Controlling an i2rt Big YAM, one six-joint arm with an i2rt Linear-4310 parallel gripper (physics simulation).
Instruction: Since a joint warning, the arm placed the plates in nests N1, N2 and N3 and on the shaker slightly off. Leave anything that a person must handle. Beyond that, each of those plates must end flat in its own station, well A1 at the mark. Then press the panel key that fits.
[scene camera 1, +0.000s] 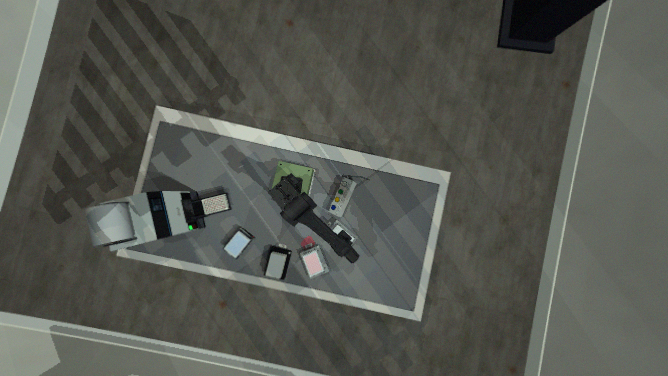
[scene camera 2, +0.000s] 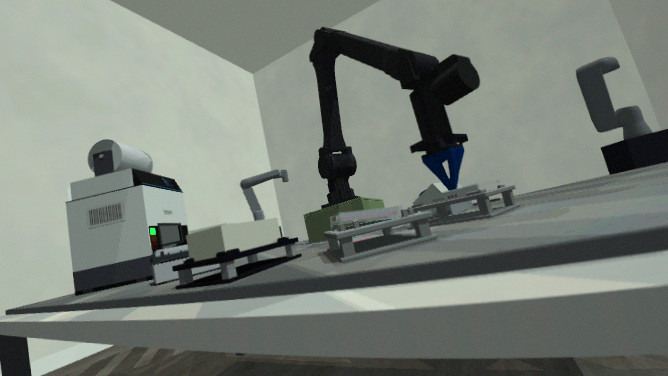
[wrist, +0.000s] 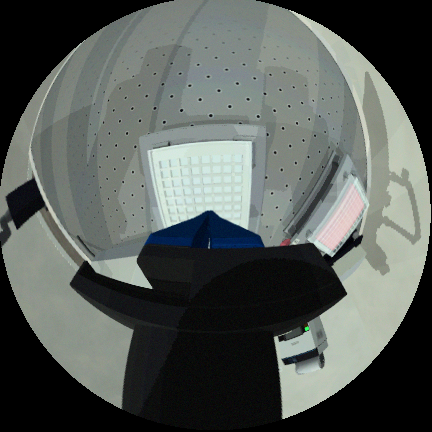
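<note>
My gripper (scene camera 2: 451, 188) (wrist: 209, 216) is shut, its blue fingertips together over a white welled plate (scene camera 1: 343, 229) (wrist: 200, 148) at a grey nest (scene camera 2: 484, 206) (wrist: 200, 131). Whether the tips touch it is unclear; the plate looks tipped in scene camera 2, but its near part is hidden in the wrist view. A pink plate (scene camera 1: 313, 263) (scene camera 2: 367, 216) (wrist: 340, 217) lies on another grey nest. A tall cream plate (scene camera 1: 276, 265) (scene camera 2: 250, 237) sits on a black nest. A light-blue plate (scene camera 1: 237, 244) lies left of it. The key panel (scene camera 1: 347, 197) shows white, green, yellow and blue keys.
A white machine (scene camera 1: 175, 212) (scene camera 2: 110, 225) with a green light stands at the left, a welled plate (scene camera 1: 215, 204) on its tray. A red patch (scene camera 1: 308, 242) lies beside the pink plate's nest. The arm stands on a green base (scene camera 1: 285, 170) (scene camera 2: 320, 220). A cable runs from the panel.
</note>
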